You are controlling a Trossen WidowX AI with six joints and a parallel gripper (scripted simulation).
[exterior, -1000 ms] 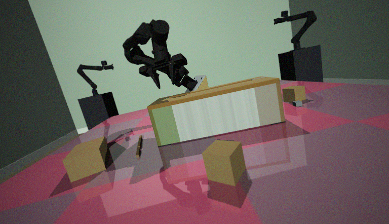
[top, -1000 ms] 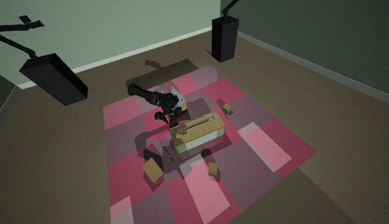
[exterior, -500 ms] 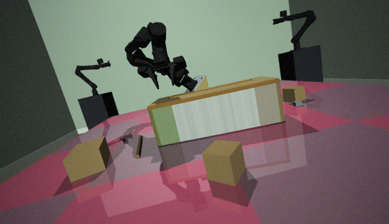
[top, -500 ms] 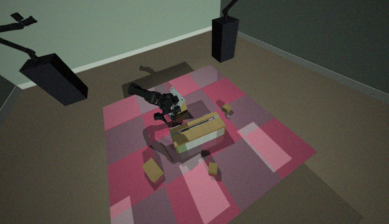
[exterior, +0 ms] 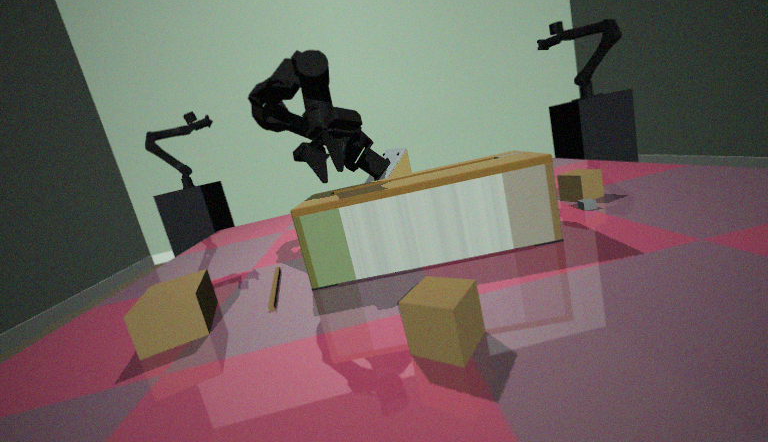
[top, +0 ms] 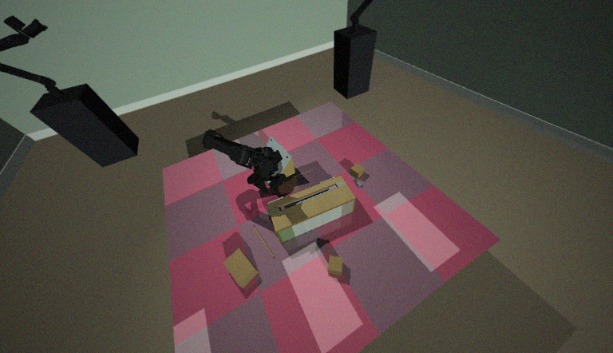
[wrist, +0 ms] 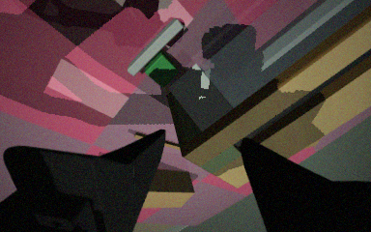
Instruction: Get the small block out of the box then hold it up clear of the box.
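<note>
Now: gripper tip 2 cm past the green block, 1 cm to the left of it and 13 cm above it. The rest, counted from my gripper tip: box 7 cm ahead, 15 cm to the left, 9 cm below; grey piece 8 cm ahead, 44 cm to the left, 14 cm below; thin stick 12 cm ahead, 12 cm to the right, 15 cm below.
</note>
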